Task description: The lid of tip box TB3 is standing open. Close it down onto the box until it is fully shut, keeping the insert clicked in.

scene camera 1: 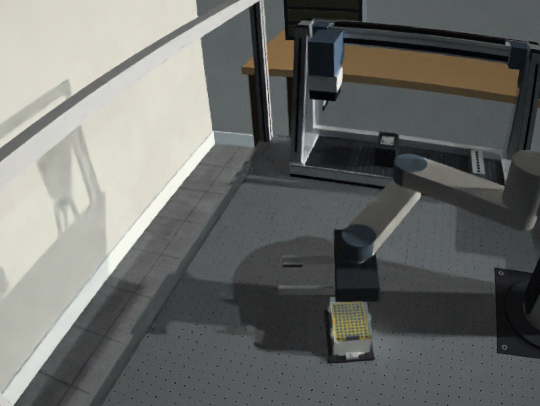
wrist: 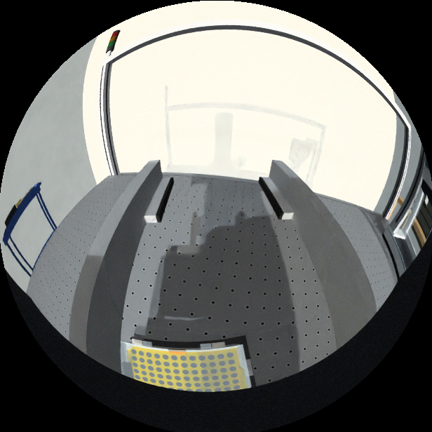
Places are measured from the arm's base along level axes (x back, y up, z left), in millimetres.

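Pixels of known places: gripper, fingertip midpoint: (scene camera 1: 280, 274).
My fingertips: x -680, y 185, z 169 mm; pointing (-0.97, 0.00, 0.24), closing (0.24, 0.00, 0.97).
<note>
Ahead of a thing's pixels: the offset from my fingertips to its top centre. "*": to the spot under its first point.
Tip box TB3 @(dx +162, dy -95, dz +0 mm) (scene camera 1: 351, 347) is a white box in a black holder @(* dx +146, dy -164, dz +78 mm) (scene camera 1: 334, 358) (wrist: 187, 343) on the perforated table. Its clear, bluish lid @(* dx +162, dy -95, dz +0 mm) (scene camera 1: 350, 315) (wrist: 187, 367) lies down over the top, and the yellow insert shows through it, looking level. Whether the lid is fully latched, and whether the insert is clicked in, I cannot tell. My gripper (scene camera 1: 281, 274) (wrist: 216, 168) is shut with nothing held, though its two long fingers keep a wide gap. They point left in the scene view, beyond the box's far end, and do not touch it.
A framed gantry machine (scene camera 1: 345, 178) stands at the back, with a wooden bench (scene camera 1: 425, 67) behind it. A pale wall panel (scene camera 1: 150, 95) and a rail frame run along the left. The arm's base plate (scene camera 1: 505, 310) is at the right.
</note>
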